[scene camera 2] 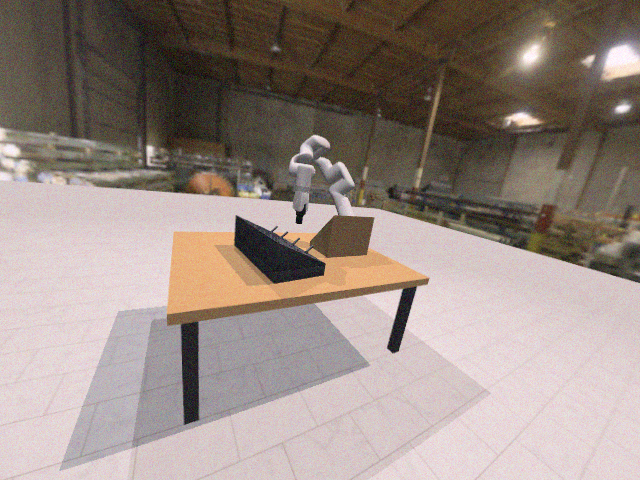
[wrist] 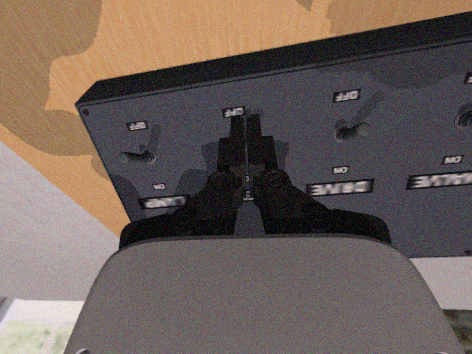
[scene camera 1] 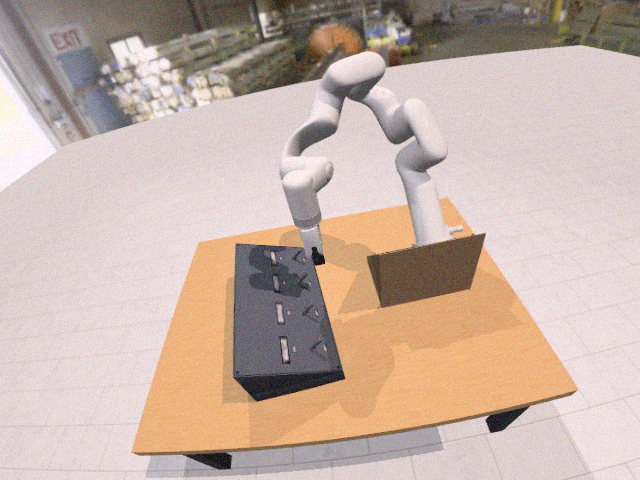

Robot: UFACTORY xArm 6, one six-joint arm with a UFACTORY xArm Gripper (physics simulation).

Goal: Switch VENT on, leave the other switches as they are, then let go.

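Frame: origin at the arm's base, x ahead, y left, z up, level; metres.
Seen in the pictures: gripper, fingertip midpoint: [scene camera 2: 298, 223] [wrist: 245, 134] [scene camera 1: 320, 263]; arm's base at its link origin: [scene camera 2: 350, 225] [scene camera 1: 432, 243].
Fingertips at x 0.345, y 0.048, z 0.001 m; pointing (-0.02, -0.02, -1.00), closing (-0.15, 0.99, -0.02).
Pixels of each thing's middle, then the offset from my fingertips to it. "spot": a spot on its surface instead. Level surfaces: height alone.
- dark sloped switch panel at the middle of its body: [wrist: 285, 162] [scene camera 1: 281, 308] [scene camera 2: 273, 247] 0.115 m down, 0.139 m ahead, 0.079 m left
- LAMP lever at the middle of its body: [wrist: 136, 158] 0.066 m down, 0.102 m ahead, 0.117 m right
- DRIVE lever at the middle of its body: [wrist: 353, 133] 0.066 m down, 0.039 m ahead, 0.114 m left
- VENT lever at the middle of its body: [scene camera 2: 284, 234] 0.066 m down, 0.071 m ahead, 0.001 m right
- VALVE lever at a spot on its surface: [wrist: 465, 117] spot: 0.082 m down, 0.021 m ahead, 0.228 m left
- wooden table at its surface level: 0.176 m down
The dark sloped switch panel [scene camera 1: 258, 330] [scene camera 2: 279, 263] [wrist: 400, 225] stands on the table. My gripper [scene camera 1: 320, 260] [scene camera 2: 299, 221] [wrist: 245, 134] is shut with nothing between its fingers and hangs above the panel's low edge, near its far end. In the wrist view it covers the VENT switch and label, between the LAMP lever [wrist: 137, 156] and the DRIVE lever [wrist: 352, 131]. The VENT lever [scene camera 2: 284, 235], second from the far end, leans much like the others in scene camera 2. Its exact setting cannot be read. OFF labels lie toward the low edge, ON labels toward the name plates.
The VALVE lever [wrist: 465, 117] is partly cut off at the wrist view's right edge. A brown upright board [scene camera 1: 429, 271] [scene camera 2: 348, 235] stands on the wooden table [scene camera 1: 439, 361] [scene camera 2: 217, 289], beside the arm's base and across from the panel.
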